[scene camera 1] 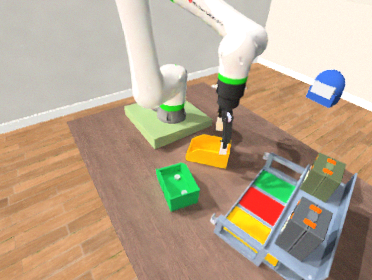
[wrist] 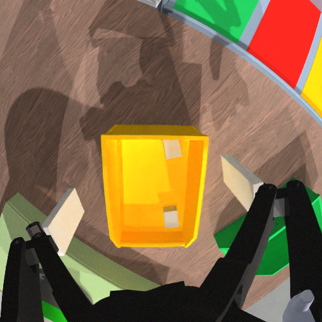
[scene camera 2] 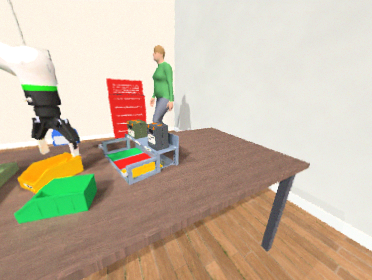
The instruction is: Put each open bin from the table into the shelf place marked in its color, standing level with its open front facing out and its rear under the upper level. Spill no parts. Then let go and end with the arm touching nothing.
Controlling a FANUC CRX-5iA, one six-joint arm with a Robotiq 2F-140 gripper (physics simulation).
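Frame: origin at the arm's base, x ahead, y left, z up, level; centimetres.
Seen in the pictures: gripper, fingertip midpoint: (scene camera 1: 220,141) (scene camera 2: 60,154); arm's base, origin of the base link: (scene camera 1: 171,115).
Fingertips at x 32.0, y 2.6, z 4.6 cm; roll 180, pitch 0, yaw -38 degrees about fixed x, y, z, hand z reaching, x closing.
Observation:
Pixels of each thing's middle, then the offset from my fingertips to it.
- yellow bin, body centre: (scene camera 1: 208,150) (scene camera 2: 53,170) dx -3.0, dy -3.1, dz -5.5 cm
- green bin, body centre: (scene camera 1: 176,181) (scene camera 2: 61,195) dx +3.2, dy -23.9, dz -5.5 cm
- olive box, body centre: (scene camera 1: 322,176) (scene camera 2: 137,128) dx +35.3, dy +9.7, dz +5.8 cm
- dark grey box, body centre: (scene camera 1: 302,228) (scene camera 2: 157,135) dx +40.9, dy -12.6, dz +7.0 cm
A yellow bin (scene camera 1: 207,152) (scene camera 2: 50,170) (wrist: 145,175) stands upright on the table with two small pale parts inside. Its low front faces left in both scene views. A green bin (scene camera 1: 180,187) (scene camera 2: 62,197) (wrist: 270,250) stands apart from it, with two pale parts inside. My gripper (scene camera 1: 222,136) (scene camera 2: 59,148) (wrist: 148,185) is wide open and empty above the yellow bin, one finger on each side in the wrist view. The shelf (scene camera 1: 338,207) (scene camera 2: 172,141) (wrist: 270,72) has green (scene camera 1: 275,185), red (scene camera 1: 261,205) and yellow (scene camera 1: 248,225) places, with no bin in them.
An olive box (scene camera 1: 322,177) (scene camera 2: 136,129) and a dark grey box (scene camera 1: 304,230) (scene camera 2: 158,136) stand on the shelf's upper level. The arm's pale green base (scene camera 1: 155,132) (wrist: 90,270) lies behind the yellow bin. A person (scene camera 2: 162,80) and a red rack (scene camera 2: 114,107) stand beyond the table.

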